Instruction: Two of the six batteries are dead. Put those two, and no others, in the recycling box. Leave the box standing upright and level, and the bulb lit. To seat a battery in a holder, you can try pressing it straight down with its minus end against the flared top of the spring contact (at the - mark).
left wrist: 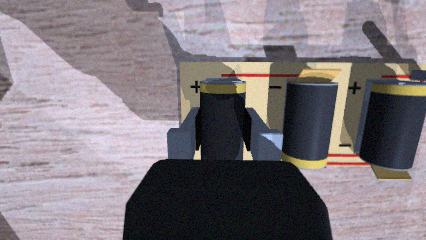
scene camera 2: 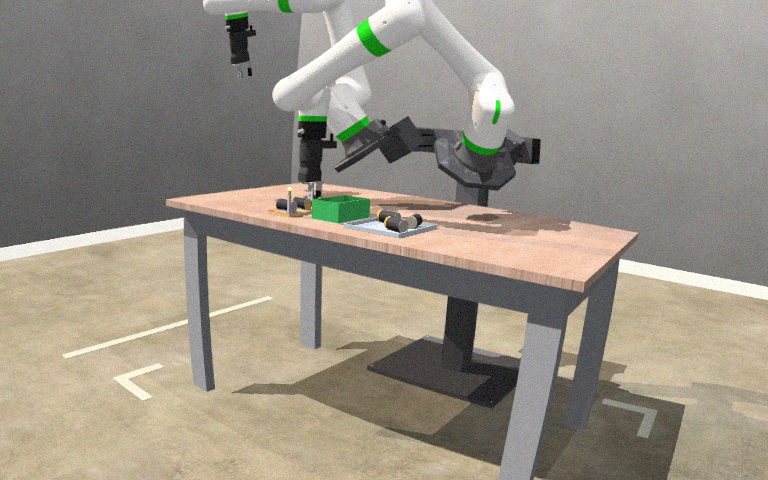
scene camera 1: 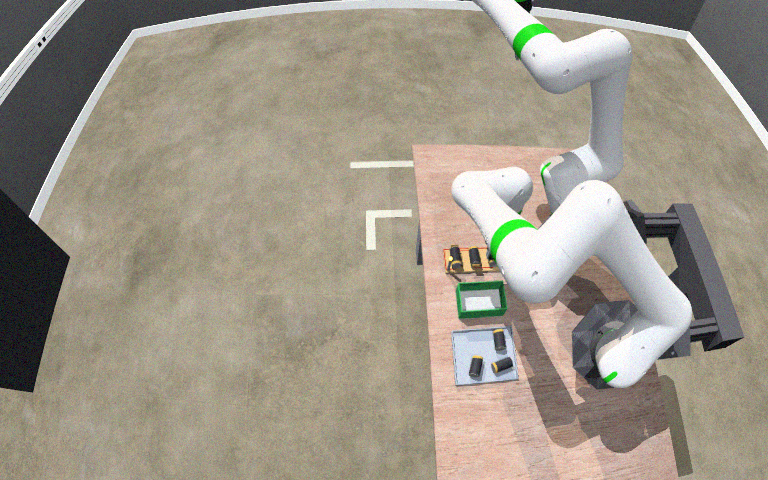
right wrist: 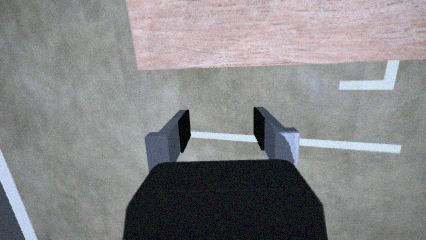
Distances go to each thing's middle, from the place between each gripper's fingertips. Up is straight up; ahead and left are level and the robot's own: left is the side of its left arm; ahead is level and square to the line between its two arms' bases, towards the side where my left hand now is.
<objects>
I see my left gripper 10 cm short of the grey tray (scene camera 1: 466, 343), 33 cm to the right of it and 4 cm above it. The rest, counted from my left hand: green recycling box (scene camera 2: 336, 213): 8 cm ahead, 15 cm to the left, 3 cm below.
The green recycling box is 28 cm ahead of my right hand, 68 cm to the left of it and 47 cm below it. The rest, counted from my right hand: grey tray 30 cm ahead, 86 cm to the left, 48 cm below.
</objects>
